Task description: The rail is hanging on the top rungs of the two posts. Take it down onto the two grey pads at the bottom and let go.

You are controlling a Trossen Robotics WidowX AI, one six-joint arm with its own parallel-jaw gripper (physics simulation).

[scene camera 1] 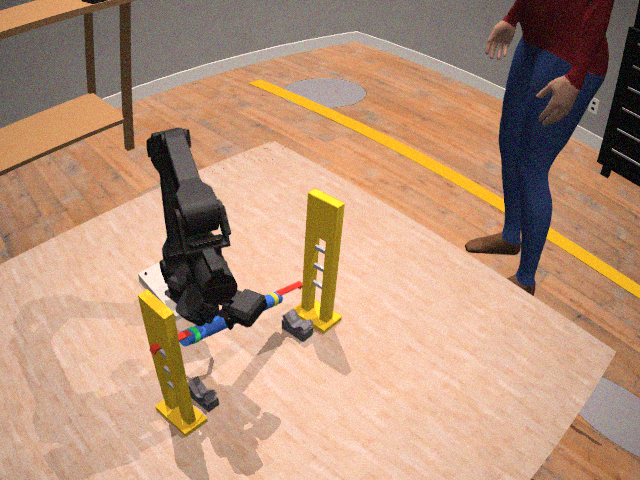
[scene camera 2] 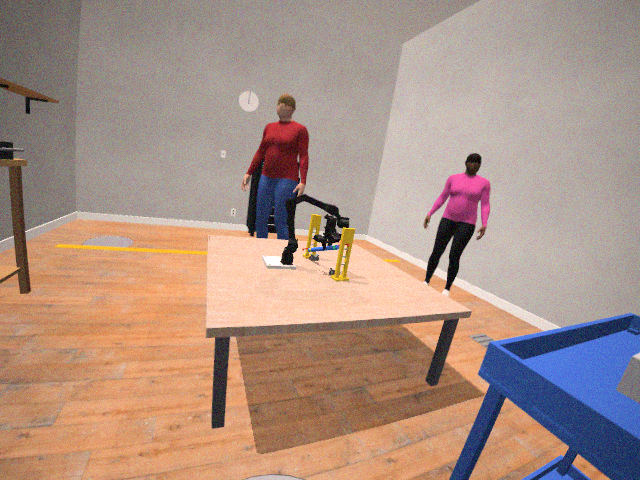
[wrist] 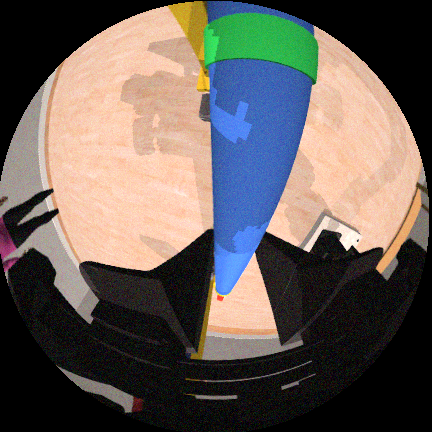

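Pixels of known places: gripper, fingertip midpoint: (scene camera 1: 224,325) (scene camera 2: 326,249) (wrist: 233,234); arm's base at its link origin: (scene camera 2: 286,263) (wrist: 325,243).
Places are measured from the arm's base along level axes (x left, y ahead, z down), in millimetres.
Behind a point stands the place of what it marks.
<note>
The rail (scene camera 1: 210,327) {x -121, y 232, z -146 mm} (scene camera 2: 322,249) {x -51, y 206, z -104 mm} (wrist: 260,125) is a blue rod with green and yellow bands and red ends. My gripper (scene camera 1: 225,316) {x -73, y 218, z -108 mm} (wrist: 233,234) {x -73, y 218, z -108 mm} is shut on its blue middle, above the table. In scene camera 1 the rail's right red end is beside the far yellow post (scene camera 1: 324,222) {x 155, y 258, z -237 mm} (scene camera 2: 314,222) {x 156, y 238, z -232 mm}, on the arm's side. Its left red end passes behind the near yellow post (scene camera 1: 157,310) {x -242, y 252, z -282 mm} (scene camera 2: 347,237) {x -245, y 232, z -233 mm}; whether it touches a rung is unclear. One grey pad (scene camera 1: 297,325) {x 99, y 252, z -6 mm} (scene camera 2: 313,257) {x 91, y 235, z -5 mm} is by the far post's foot, the other (scene camera 1: 203,394) {x -178, y 250, z -14 mm} by the near post's foot.
The arm's white base plate (scene camera 1: 149,281) {x -33, y -88, z -2 mm} (scene camera 2: 273,262) {x 8, y -79, z -2 mm} (wrist: 325,227) {x -36, y 25, z 1 mm} is on the wooden table (scene camera 1: 439,335) {x 291, y 493, z 17 mm} (scene camera 2: 289,304) {x -474, y -179, z 18 mm}. A person in red (scene camera 1: 563,36) (scene camera 2: 283,149) stands behind the table. A person in pink (scene camera 2: 465,196) and a blue cart (scene camera 2: 563,413) are farther right in scene camera 2.
</note>
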